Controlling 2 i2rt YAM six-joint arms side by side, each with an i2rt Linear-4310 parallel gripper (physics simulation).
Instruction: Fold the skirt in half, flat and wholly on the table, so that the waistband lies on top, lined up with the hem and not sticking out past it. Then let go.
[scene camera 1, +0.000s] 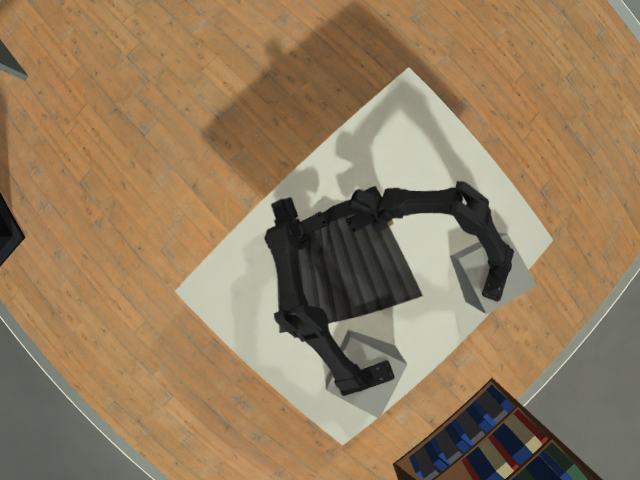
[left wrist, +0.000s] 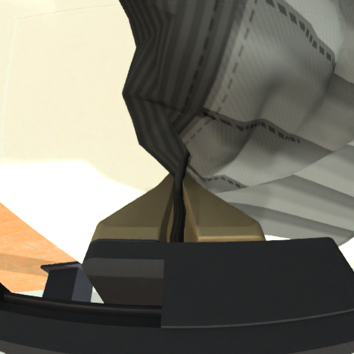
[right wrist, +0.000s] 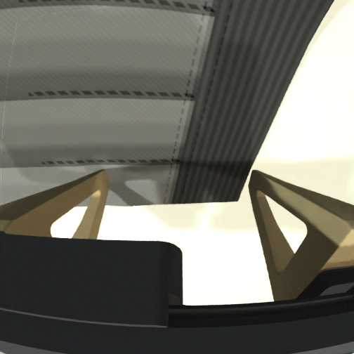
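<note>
The dark grey pleated skirt (scene camera 1: 356, 268) (left wrist: 280, 85) (right wrist: 100, 125) lies spread on the white table (scene camera 1: 222, 289); its lower edge is fairly straight, and the arms cover much of its upper and left edges in the scene view. The ribbed waistband (left wrist: 155, 110) (right wrist: 250, 100) is crumpled near the left gripper and smooth near the right. My left gripper (left wrist: 178, 178) is shut on a pinch of the waistband. My right gripper (right wrist: 178, 177) is open, its fingertips on either side of the waistband's end corner, touching or not cannot be told. Both gripper tips are mostly hidden in the scene view.
The left arm (scene camera 1: 289, 273) reaches over the skirt's left side. The right arm (scene camera 1: 421, 201) bends across above the upper right of the skirt. Grey bases (scene camera 1: 379, 400) (scene camera 1: 516, 286) stand at the table's lower and right parts. A bookshelf (scene camera 1: 443, 429) stands beyond the lower right edge.
</note>
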